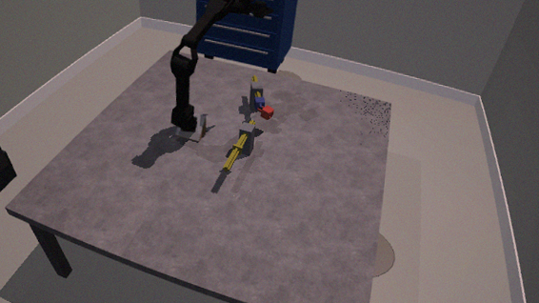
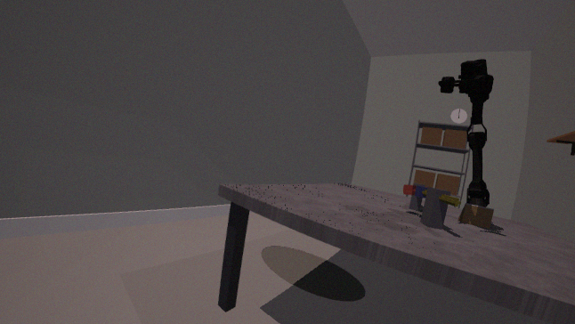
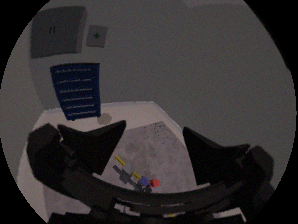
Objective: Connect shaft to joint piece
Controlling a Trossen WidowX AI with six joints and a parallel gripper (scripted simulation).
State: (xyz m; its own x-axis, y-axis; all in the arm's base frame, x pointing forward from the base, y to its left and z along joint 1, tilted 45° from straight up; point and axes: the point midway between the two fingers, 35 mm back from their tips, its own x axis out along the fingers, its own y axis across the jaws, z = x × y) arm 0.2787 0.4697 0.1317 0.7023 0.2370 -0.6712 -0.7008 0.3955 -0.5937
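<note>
Right now my gripper tip is 60 mm short of the red joint piece, 150 mm to the left of it and 400 mm above it.
</note>
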